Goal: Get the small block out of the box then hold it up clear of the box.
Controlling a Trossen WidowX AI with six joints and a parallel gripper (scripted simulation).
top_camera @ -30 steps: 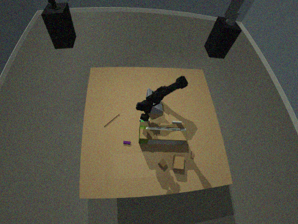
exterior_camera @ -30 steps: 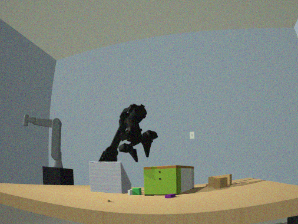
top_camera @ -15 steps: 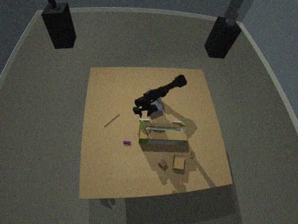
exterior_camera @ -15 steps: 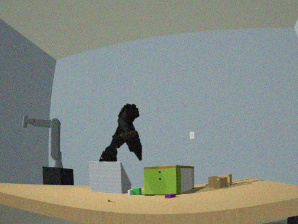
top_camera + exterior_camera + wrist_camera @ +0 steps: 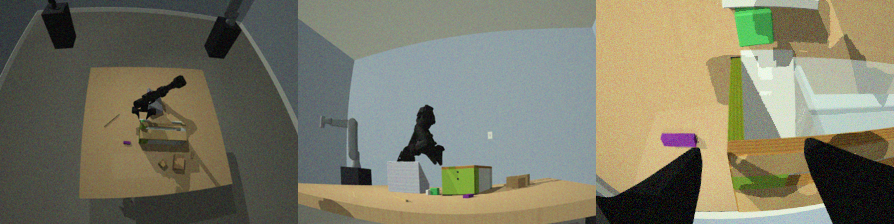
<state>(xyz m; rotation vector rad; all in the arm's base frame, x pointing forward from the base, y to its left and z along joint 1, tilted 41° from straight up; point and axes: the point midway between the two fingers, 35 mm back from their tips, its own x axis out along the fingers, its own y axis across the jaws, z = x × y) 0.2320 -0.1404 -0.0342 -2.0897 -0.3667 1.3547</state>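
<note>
Right now my gripper tip is 20 mm past the green block, 10 mm to the right of it and 120 mm above it. From my gripper tip the other things lie so: box 70 mm ahead, 170 mm to the left, 80 mm below; thin stick 70 mm behind, 260 mm to the right, 140 mm below.
</note>
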